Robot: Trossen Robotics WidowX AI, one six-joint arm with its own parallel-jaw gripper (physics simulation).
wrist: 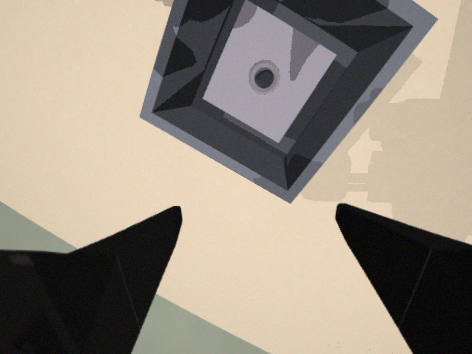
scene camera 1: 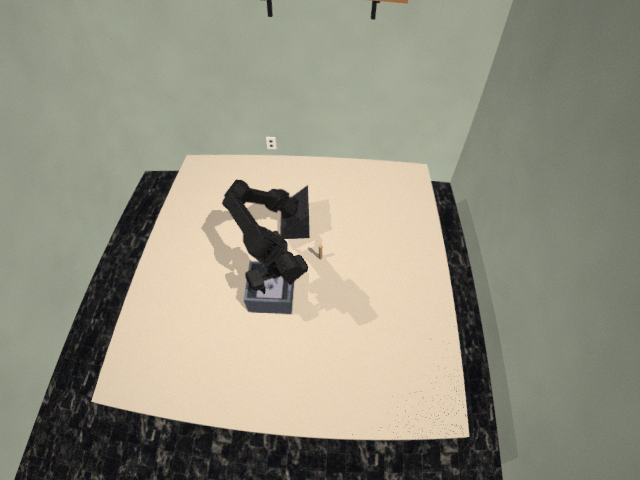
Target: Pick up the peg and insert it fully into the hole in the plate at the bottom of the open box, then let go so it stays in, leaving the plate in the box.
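Frame: origin at the arm's base, x right, y ahead, z up, level; metres.
Seen in the pictures: gripper, fingertip midpoint: [wrist: 258, 212] [scene camera 1: 276, 288]; arm's base, link origin: [scene camera 1: 292, 209].
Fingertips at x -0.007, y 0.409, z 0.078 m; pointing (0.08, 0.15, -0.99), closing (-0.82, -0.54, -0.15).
Pixels of each thing's top centre, then the offset from my fingertips to it. Level surfaces: height alone.
- small orange-brown peg, top centre: [scene camera 1: 320, 246] dx -0.121, dy -0.240, dz -0.085 m
- open blue-grey box, top centre: [wrist: 261, 74] [scene camera 1: 268, 280] dx +0.044, dy -0.061, dz -0.067 m
- pale plate, top centre: [wrist: 263, 77] [scene camera 1: 270, 286] dx +0.044, dy -0.061, dz -0.104 m
- beige table, surface height: dz -0.164 m
A small orange-brown peg [scene camera 1: 320, 252] stands upright on the table, behind and to the right of the box; it does not show in the wrist view. The open blue-grey box [scene camera 1: 268, 306] [wrist: 215, 154] holds a pale plate [scene camera 1: 277, 293] [wrist: 265, 115] at its bottom. The plate's round hole [wrist: 264, 78] is dark and empty. My gripper [wrist: 258, 212] is open, with nothing between its fingers. In the scene view it hangs above the box area, and one finger shows over the box's left part; the other is hidden by the arm.
The black arm [scene camera 1: 245, 219] reaches from its dark base plate [scene camera 1: 300, 229], behind the box, out to the left and forward. The peg stands just in front and to the right of that base plate. The arm's shadows fall on the beige table [scene camera 1: 310, 382].
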